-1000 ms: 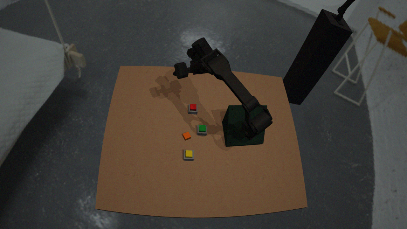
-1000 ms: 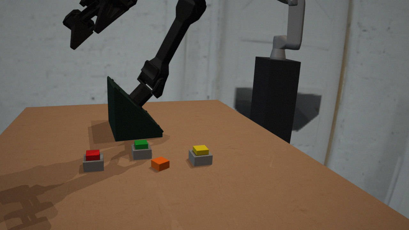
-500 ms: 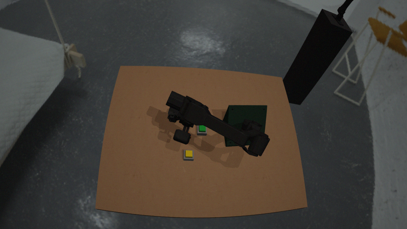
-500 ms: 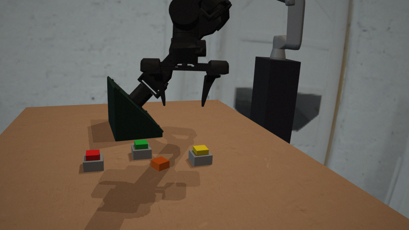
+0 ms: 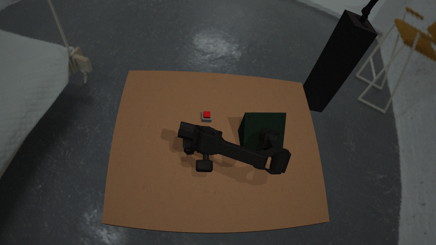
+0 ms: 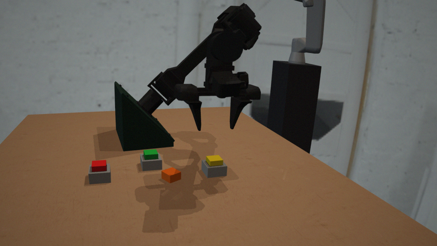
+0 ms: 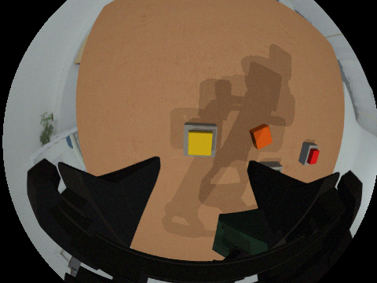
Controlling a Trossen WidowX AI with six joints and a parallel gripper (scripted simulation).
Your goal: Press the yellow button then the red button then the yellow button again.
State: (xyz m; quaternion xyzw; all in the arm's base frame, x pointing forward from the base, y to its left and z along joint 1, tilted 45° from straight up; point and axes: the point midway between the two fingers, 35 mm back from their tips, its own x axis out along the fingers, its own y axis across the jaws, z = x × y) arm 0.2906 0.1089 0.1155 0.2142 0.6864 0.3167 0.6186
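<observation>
Now: gripper tip 8 cm above the yellow button and 1 cm past it. Round my gripper tip: orange block 10 cm to the right, 10 cm below, 1 cm ahead; red button 26 cm to the right, 8 cm below; green button 14 cm to the right, 8 cm below, 6 cm behind.
</observation>
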